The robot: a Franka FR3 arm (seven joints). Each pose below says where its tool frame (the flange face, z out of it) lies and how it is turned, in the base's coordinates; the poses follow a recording.
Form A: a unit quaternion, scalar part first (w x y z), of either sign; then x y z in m.
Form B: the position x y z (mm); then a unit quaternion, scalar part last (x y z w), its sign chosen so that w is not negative. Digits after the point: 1 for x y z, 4 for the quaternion.
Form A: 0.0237, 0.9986, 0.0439, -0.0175, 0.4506, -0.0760, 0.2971
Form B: 450.6, -76.0, 297.1, 0.9986, 0.0439, -0.0175, 0.0237
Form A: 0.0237, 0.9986, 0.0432, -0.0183, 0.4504, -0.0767, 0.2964
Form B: 450.4, -76.7, 296.4, 0.9986, 0.0432, -0.0183, 0.0237
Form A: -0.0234, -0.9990, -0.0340, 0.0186, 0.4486, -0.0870, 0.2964
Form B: 448.6, -87.0, 296.4, 0.9990, 0.0340, -0.0186, 0.0234
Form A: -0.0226, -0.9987, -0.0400, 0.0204, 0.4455, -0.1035, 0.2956
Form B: 445.5, -103.5, 295.6, 0.9987, 0.0400, -0.0204, 0.0226
